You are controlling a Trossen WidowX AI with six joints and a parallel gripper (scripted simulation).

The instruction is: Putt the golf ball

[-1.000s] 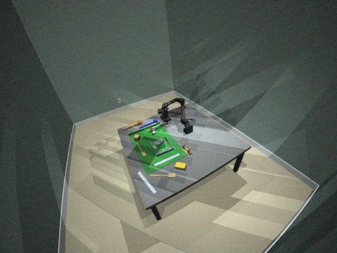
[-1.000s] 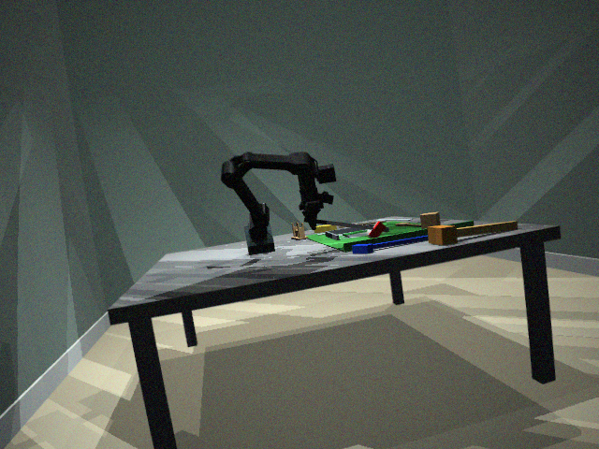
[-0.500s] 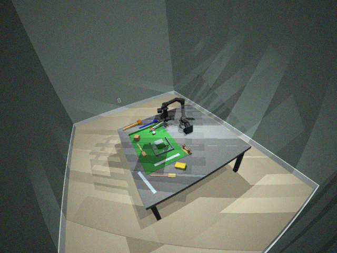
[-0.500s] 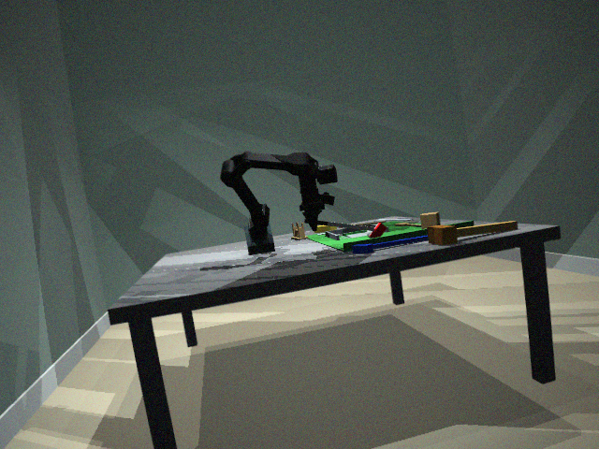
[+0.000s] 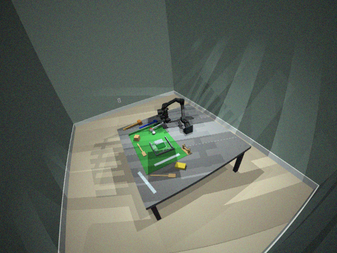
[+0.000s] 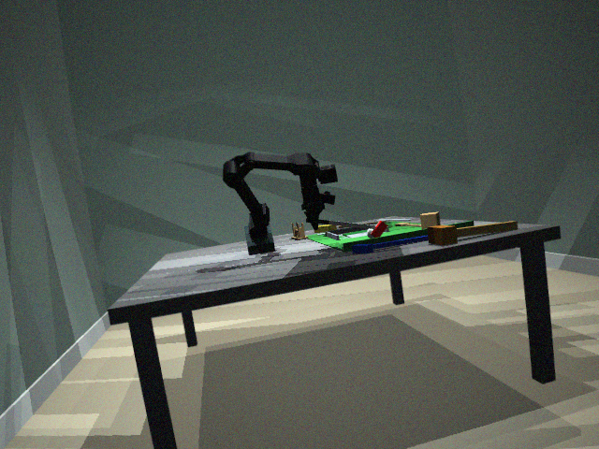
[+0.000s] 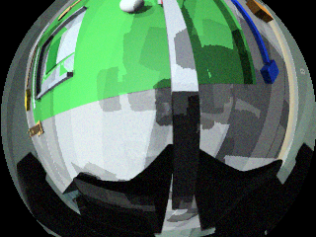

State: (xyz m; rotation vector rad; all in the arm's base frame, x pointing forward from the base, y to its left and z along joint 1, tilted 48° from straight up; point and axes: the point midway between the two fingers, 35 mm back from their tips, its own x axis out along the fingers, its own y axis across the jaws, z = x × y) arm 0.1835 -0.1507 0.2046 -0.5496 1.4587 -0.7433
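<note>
Right now the red putter is 120 mm ahead of my gripper tip and 10 mm to the right of it. From my gripper tip the other things lie so: green mat 300 mm ahead, 220 mm to the left, 70 mm below; white golf ball 220 mm ahead, 50 mm to the left, 50 mm below; blue putter 220 mm to the right, 200 mm ahead, 60 mm below.
</note>
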